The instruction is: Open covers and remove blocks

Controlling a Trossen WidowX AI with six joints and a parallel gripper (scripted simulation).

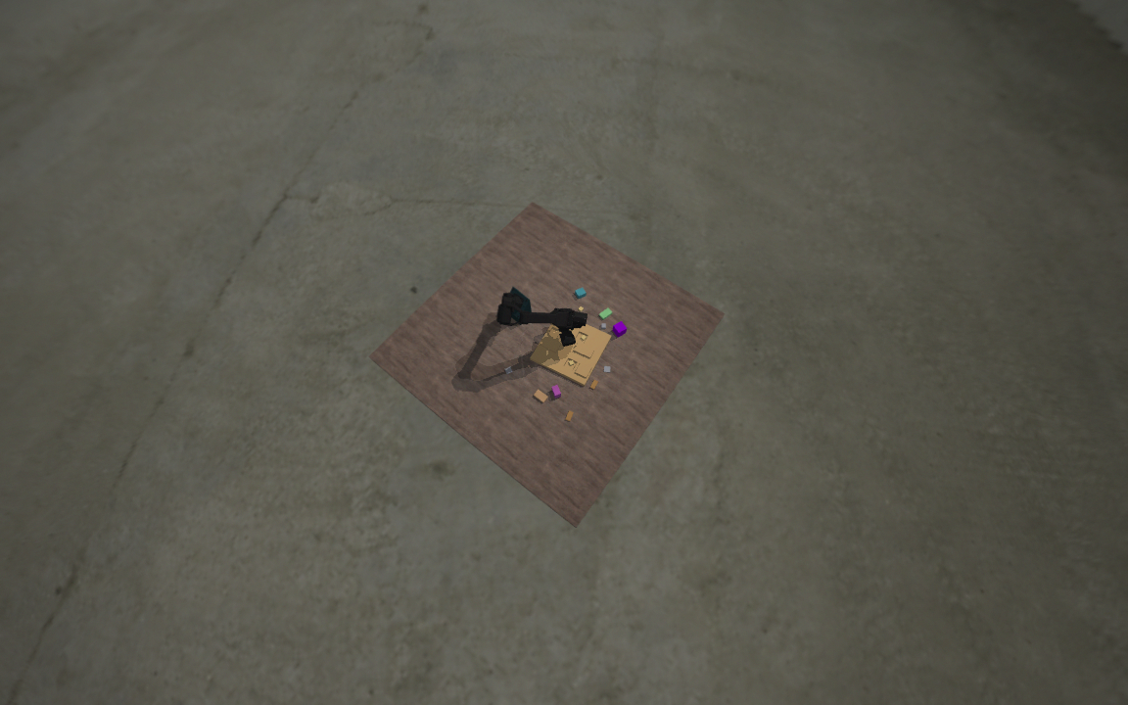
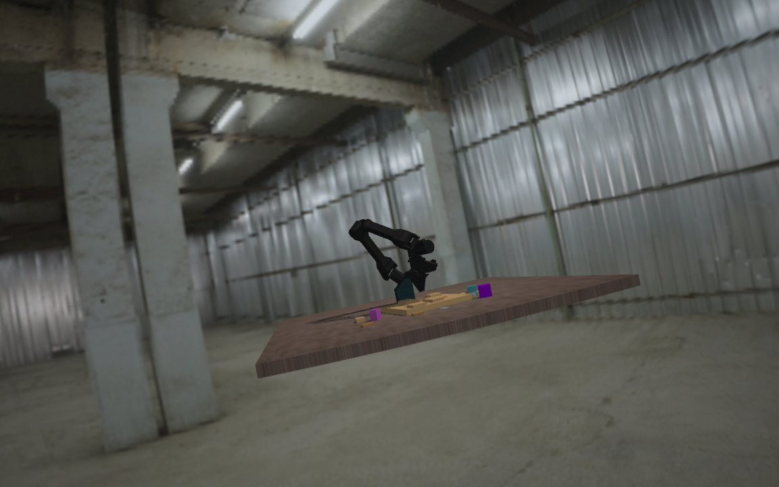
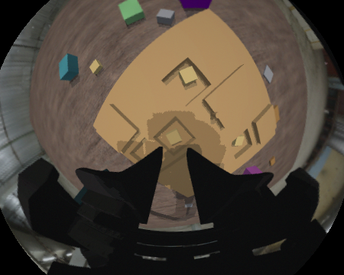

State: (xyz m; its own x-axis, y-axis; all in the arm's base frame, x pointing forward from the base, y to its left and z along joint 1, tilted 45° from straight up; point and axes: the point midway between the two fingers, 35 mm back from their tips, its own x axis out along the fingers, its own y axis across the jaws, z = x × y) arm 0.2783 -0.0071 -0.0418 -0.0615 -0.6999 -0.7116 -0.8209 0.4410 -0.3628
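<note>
Now: gripper tip 5 cm short of the tan puzzle board and 4 cm above it. The rest, counted from my gripper tip: purple cube 18 cm ahead, 22 cm to the left, 4 cm below; then magenta block 15 cm ahead, 23 cm to the right, 4 cm below; then green block 7 cm ahead, 25 cm to the left, 5 cm below.
</note>
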